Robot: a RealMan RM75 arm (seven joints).
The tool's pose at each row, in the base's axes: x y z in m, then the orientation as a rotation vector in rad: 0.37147 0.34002 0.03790 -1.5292 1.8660 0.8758; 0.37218 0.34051 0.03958 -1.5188 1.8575 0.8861; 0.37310 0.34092 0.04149 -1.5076 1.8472 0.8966; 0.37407 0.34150 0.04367 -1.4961 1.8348 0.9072; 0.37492 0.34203 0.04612 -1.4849 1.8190 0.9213; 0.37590 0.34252 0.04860 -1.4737 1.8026 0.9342; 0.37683 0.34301 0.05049 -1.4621 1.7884 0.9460; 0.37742 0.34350 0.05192 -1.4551 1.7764 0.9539; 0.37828 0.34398 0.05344 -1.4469 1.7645 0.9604; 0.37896 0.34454 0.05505 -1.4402 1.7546 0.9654; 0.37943 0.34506 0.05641 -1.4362 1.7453 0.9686; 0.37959 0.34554 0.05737 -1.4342 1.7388 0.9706; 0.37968 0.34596 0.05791 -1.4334 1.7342 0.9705; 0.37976 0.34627 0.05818 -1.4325 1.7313 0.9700; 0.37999 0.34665 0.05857 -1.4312 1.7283 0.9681
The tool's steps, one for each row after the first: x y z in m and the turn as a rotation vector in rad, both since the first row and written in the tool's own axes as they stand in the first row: -0.00172 -0.00041 -0.00065 -0.0011 -0.0138 0.0016; -0.00362 -0.00101 -0.00151 -0.0019 -0.0293 0.0025; -0.00583 -0.00159 -0.00240 -0.0024 -0.0462 0.0023; -0.00819 -0.00203 -0.00350 -0.0054 -0.0659 0.0009; -0.01058 -0.00260 -0.00464 -0.0076 -0.0857 -0.0011; -0.01251 -0.00320 -0.00542 -0.0091 -0.1041 -0.0019; -0.01402 -0.00353 -0.00592 -0.0104 -0.1175 -0.0042; -0.01564 -0.00411 -0.00648 -0.0102 -0.1313 -0.0064; -0.01735 -0.00449 -0.00703 -0.0098 -0.1426 -0.0085; -0.01880 -0.00470 -0.00747 -0.0095 -0.1515 -0.0117; -0.01986 -0.00467 -0.00769 -0.0096 -0.1572 -0.0144; -0.02055 -0.00463 -0.00770 -0.0088 -0.1606 -0.0170; -0.02097 -0.00463 -0.00762 -0.0078 -0.1629 -0.0186; -0.02154 -0.00475 -0.00756 -0.0057 -0.1651 -0.0206
